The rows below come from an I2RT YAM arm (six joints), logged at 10 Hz.
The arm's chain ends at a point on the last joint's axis. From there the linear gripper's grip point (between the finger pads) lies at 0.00 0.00 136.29 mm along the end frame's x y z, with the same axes.
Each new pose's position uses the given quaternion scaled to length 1; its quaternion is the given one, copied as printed.
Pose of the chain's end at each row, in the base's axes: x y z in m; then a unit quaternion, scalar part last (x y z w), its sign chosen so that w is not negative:
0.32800 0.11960 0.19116 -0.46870 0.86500 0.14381 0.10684
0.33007 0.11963 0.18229 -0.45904 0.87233 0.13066 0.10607
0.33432 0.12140 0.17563 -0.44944 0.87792 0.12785 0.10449
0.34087 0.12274 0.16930 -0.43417 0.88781 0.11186 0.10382
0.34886 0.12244 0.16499 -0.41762 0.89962 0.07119 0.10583
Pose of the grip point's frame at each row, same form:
0.33482 0.16716 0.06362 -0.46870 0.86500 0.14381 0.10684
0.33894 0.16397 0.05372 -0.45904 0.87233 0.13066 0.10607
0.34366 0.16480 0.04677 -0.44944 0.87792 0.12785 0.10449
0.35276 0.16210 0.03936 -0.43417 0.88781 0.11186 0.10382
0.36671 0.15194 0.03313 -0.41762 0.89962 0.07119 0.10583

